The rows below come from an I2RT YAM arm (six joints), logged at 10 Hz.
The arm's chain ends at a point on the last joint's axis. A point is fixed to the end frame.
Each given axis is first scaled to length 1.
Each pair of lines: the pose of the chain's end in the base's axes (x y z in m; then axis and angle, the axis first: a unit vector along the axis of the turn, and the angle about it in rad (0 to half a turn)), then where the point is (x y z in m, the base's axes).
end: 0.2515 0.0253 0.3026 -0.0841 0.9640 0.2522 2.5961
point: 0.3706 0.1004 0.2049
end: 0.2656 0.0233 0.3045 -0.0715 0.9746 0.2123 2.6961
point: 0.3753 0.0877 0.1897
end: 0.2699 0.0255 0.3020 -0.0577 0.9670 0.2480 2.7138
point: 0.3772 0.0977 0.1896
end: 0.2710 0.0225 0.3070 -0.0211 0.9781 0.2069 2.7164
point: 0.3814 0.0778 0.1882
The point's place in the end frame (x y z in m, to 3 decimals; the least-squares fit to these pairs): -0.049 -0.008 0.164
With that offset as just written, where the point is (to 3 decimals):
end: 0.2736 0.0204 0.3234 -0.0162 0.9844 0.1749 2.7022
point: 0.387 0.066 0.203
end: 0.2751 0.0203 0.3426 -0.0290 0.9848 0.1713 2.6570
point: 0.393 0.066 0.227
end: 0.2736 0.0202 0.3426 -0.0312 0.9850 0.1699 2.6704
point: 0.390 0.066 0.225
